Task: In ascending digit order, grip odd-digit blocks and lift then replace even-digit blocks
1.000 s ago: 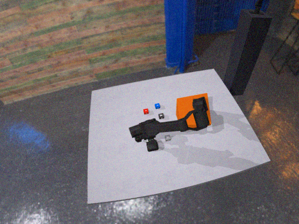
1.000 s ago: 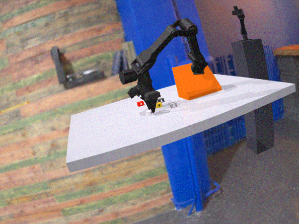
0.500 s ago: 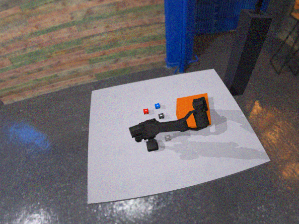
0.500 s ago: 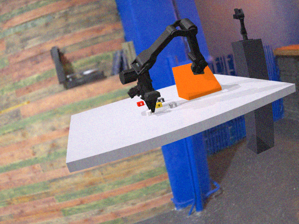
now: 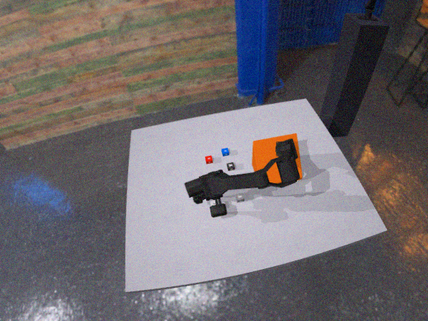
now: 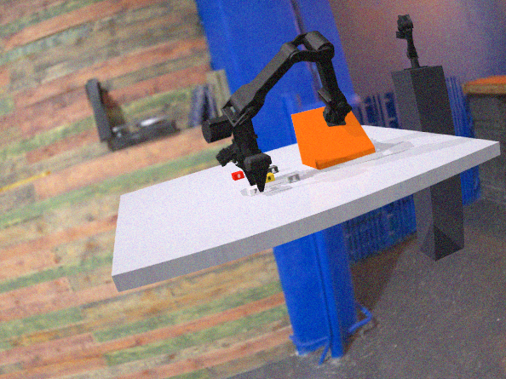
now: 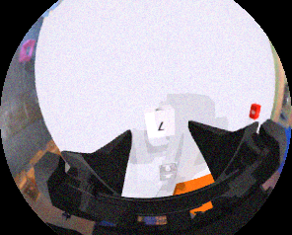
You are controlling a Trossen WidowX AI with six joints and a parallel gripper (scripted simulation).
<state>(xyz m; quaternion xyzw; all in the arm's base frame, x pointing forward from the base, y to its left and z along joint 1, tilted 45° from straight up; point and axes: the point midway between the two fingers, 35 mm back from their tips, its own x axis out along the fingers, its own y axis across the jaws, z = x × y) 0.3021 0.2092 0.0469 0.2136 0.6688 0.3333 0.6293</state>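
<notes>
Right now my gripper tip is 10 mm short of the white block. Also, from my gripper tip: grey block (100 mm behind, 20 mm to the right); yellow block (100 mm to the right, 50 mm behind); black block (200 mm to the right, 80 mm behind).
</notes>
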